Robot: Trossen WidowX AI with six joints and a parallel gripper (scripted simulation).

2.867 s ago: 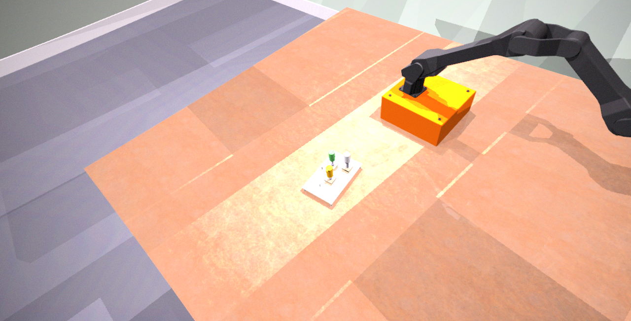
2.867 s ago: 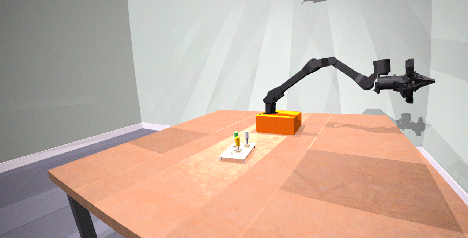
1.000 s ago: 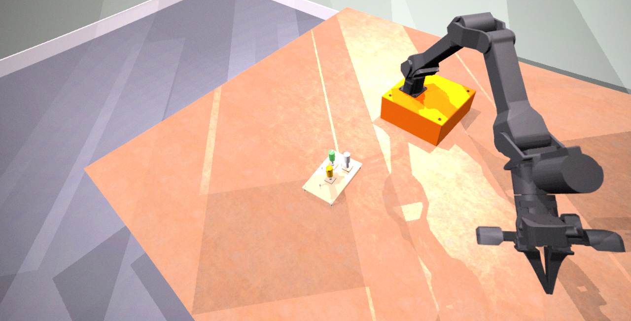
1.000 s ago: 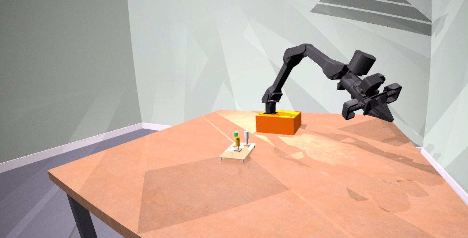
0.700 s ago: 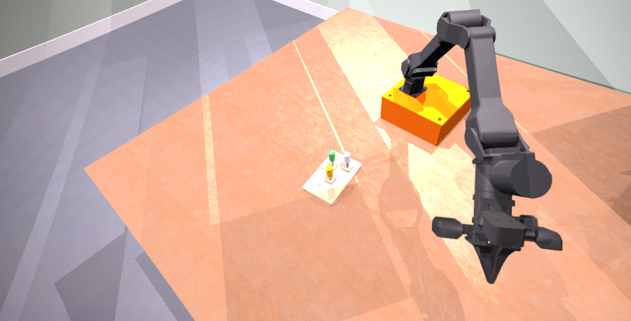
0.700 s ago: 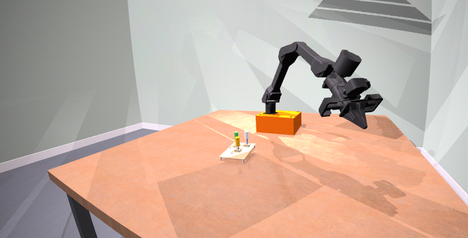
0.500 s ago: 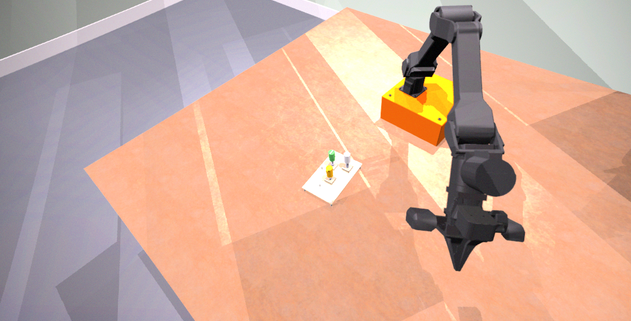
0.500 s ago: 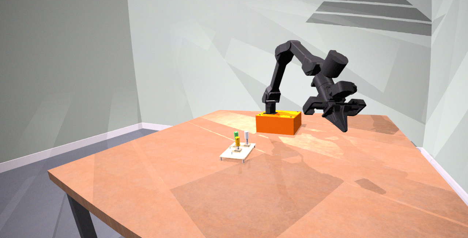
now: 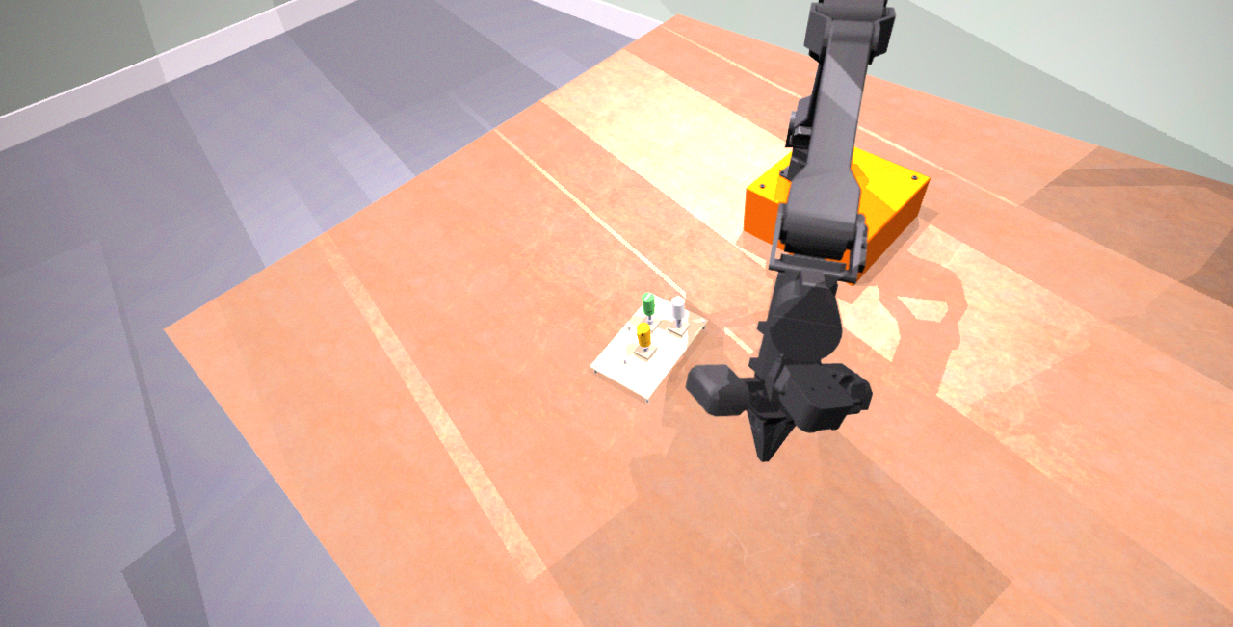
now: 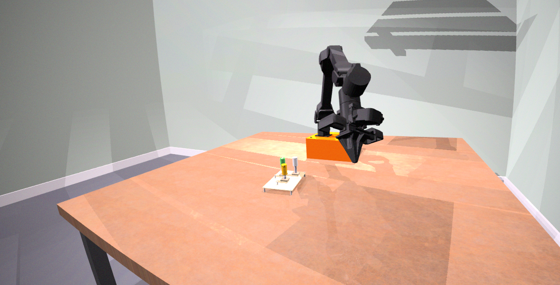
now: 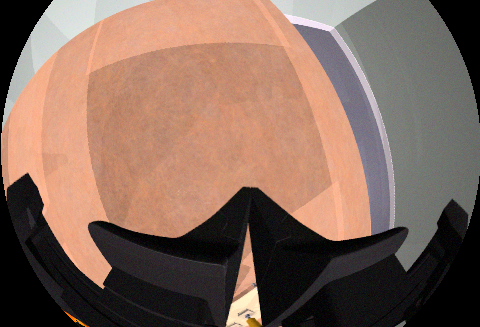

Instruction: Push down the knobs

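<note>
The green knob lies 280 mm to the right of my gripper tip, 110 mm behind it and 60 mm below it. Also, from my gripper tip: yellow knob 250 mm to the right, 70 mm below, 60 mm behind.
</note>
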